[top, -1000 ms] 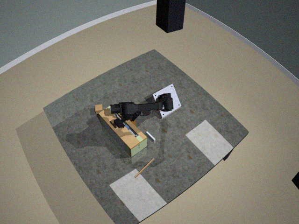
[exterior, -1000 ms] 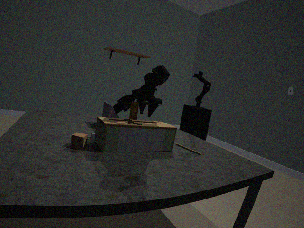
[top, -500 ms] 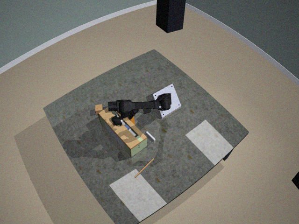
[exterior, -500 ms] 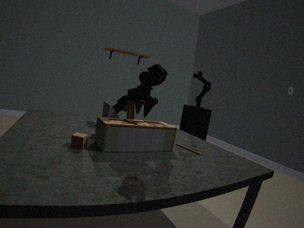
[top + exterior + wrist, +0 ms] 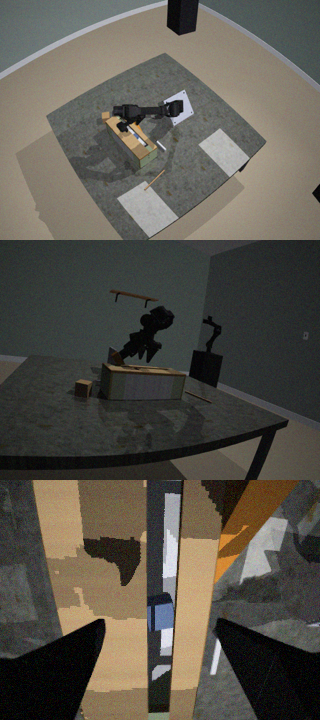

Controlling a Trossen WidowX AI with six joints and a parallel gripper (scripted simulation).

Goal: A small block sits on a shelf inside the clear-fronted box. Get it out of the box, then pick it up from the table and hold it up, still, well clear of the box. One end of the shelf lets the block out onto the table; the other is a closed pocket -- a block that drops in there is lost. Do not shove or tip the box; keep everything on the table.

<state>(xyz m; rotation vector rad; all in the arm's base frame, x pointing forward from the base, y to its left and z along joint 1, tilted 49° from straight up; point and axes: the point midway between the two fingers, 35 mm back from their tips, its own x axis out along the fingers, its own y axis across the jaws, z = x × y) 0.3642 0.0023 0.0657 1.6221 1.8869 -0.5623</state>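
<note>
Now: the box 2 cm behind my gripper tip and 10 cm below it. Round my gripper tip: small blue block 1 cm behind, 2 cm to the left, 8 cm below; then tan cube 8 cm ahead, 28 cm to the right, 13 cm below; then orange bar 5 cm behind, 8 cm to the right, 9 cm below.
</note>
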